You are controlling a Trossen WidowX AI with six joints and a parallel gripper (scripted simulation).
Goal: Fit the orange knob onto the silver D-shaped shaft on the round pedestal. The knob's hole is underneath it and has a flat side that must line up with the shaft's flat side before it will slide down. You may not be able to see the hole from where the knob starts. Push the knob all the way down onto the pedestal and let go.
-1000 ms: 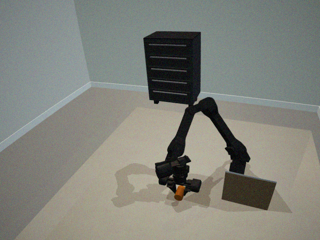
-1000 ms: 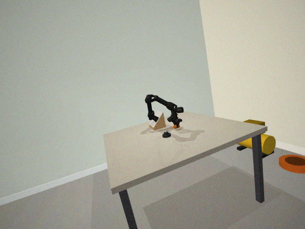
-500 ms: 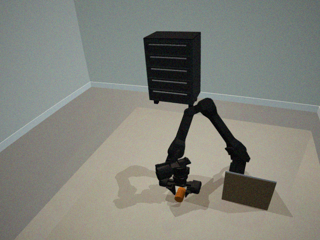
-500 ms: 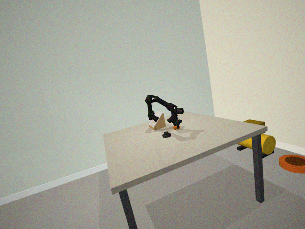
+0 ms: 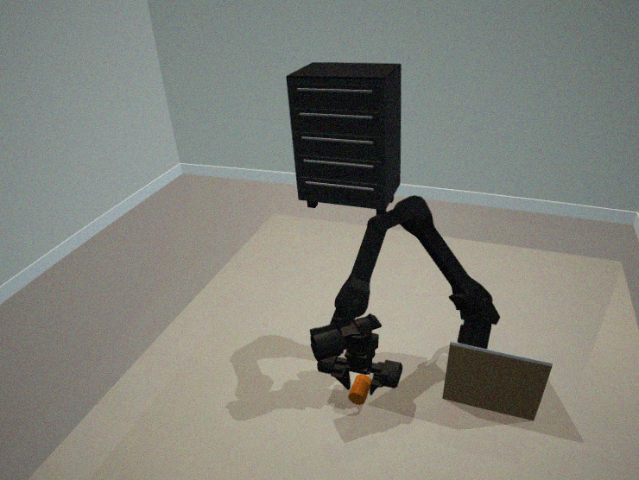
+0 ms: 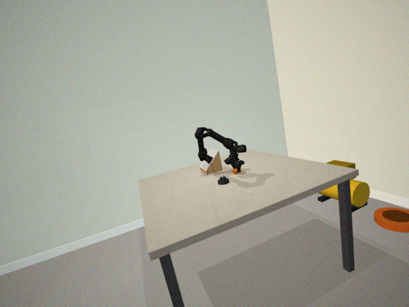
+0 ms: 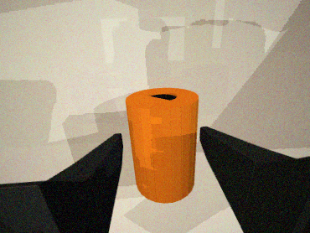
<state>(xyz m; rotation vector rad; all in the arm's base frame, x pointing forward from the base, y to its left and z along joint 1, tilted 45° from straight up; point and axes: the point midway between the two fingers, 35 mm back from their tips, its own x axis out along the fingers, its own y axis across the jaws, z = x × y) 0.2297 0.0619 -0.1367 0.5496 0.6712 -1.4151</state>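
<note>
Right now my gripper tip is 10 mm to the right of the orange knob and 10 mm below it. Round my gripper tip: dark round pedestal: 160 mm to the right, 120 mm ahead, 20 mm above.
</note>
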